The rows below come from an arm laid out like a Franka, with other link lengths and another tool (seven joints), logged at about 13 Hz.
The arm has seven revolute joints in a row. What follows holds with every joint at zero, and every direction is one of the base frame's. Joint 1 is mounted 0.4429 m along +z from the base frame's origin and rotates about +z. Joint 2 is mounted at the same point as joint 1 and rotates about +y. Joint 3 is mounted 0.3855 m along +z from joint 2 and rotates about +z. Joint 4 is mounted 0.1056 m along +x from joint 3 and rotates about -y. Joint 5 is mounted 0.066 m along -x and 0.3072 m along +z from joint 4 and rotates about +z. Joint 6 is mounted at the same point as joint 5 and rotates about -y. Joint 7 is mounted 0.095 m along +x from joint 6 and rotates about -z. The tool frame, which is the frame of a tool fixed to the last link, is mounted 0.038 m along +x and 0.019 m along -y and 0.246 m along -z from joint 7; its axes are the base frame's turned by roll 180, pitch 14.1 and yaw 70.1 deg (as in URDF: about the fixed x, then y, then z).
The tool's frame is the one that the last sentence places.
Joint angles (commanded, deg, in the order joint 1, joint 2, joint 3, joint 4, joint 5, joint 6, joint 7), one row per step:
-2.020, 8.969, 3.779, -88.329, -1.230, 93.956, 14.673
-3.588, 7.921, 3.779, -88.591, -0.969, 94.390, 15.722
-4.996, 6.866, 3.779, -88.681, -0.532, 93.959, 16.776
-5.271, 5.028, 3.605, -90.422, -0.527, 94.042, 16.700
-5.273, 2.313, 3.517, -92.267, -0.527, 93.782, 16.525
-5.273, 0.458, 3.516, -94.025, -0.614, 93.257, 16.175
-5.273, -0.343, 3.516, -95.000, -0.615, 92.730, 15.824
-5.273, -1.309, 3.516, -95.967, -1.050, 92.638, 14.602
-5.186, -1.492, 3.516, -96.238, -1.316, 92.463, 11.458
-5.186, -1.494, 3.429, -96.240, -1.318, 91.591, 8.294
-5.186, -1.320, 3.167, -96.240, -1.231, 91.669, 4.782
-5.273, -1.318, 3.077, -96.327, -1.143, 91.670, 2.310
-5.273, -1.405, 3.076, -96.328, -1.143, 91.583, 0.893
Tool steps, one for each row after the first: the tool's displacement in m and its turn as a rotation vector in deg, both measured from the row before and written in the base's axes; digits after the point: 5 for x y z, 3 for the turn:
-0.00294, -0.01547, 0.00959, 0.162, -1.225, -2.640
-0.00651, -0.01290, 0.00901, 0.326, -0.539, -2.508
-0.01152, -0.00369, 0.00558, -0.133, -0.172, -0.361
-0.01580, 0.00025, 0.01223, -0.189, -0.598, 0.091
-0.01411, 0.00061, 0.00341, -0.181, 0.440, 0.354
-0.00812, 0.00058, -0.00092, -0.019, 0.707, 0.345
-0.00633, -0.00077, 0.00172, -0.447, 0.127, 1.254
-0.00074, 0.00153, -0.00066, -0.148, 0.337, 3.246
-0.00247, 0.00110, -0.00189, 0.177, 0.944, 3.051
0.00216, 0.00003, -0.00161, 0.305, 0.168, 3.238
0.00053, 0.00031, -0.00080, 0.237, 0.134, 2.283
-0.00012, 0.00093, 0.00056, 0.079, 0.028, 1.411

